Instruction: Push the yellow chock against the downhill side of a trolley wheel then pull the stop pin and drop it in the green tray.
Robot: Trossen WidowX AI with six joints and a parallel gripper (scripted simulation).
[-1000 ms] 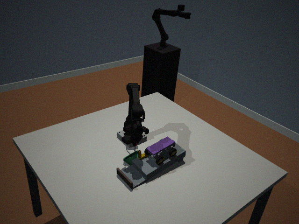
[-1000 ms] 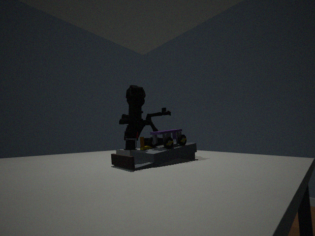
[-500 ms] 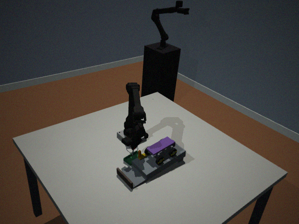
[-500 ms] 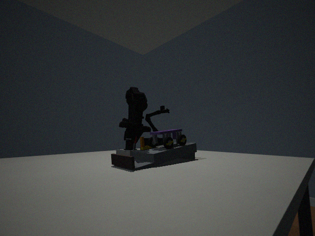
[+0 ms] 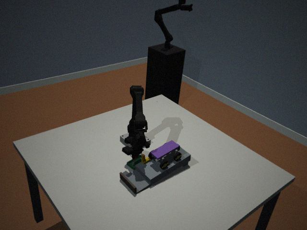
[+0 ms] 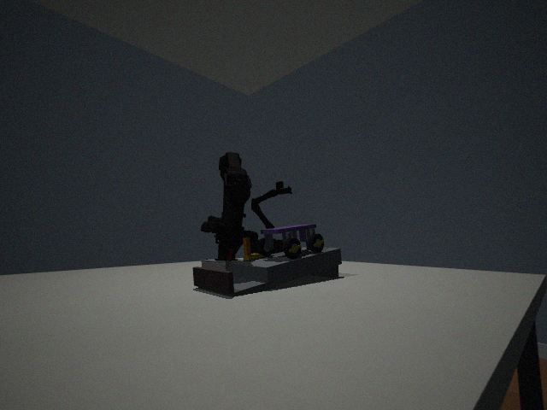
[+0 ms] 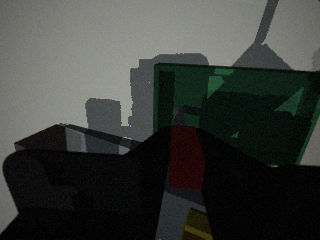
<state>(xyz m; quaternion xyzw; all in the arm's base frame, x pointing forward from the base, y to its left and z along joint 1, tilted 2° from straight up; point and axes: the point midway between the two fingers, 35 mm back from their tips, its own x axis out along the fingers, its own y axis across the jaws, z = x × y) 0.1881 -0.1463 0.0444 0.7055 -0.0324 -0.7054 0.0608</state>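
Now: the green tray 30 mm to the left of my gripper tip and 60 mm below it. Round my gripper tip: yellow chock 70 mm ahead, 40 mm to the left, 30 mm above; then dark stop block 110 mm ahead, 140 mm to the right, 30 mm below; then red-headed stop pin right at my gripper tip.
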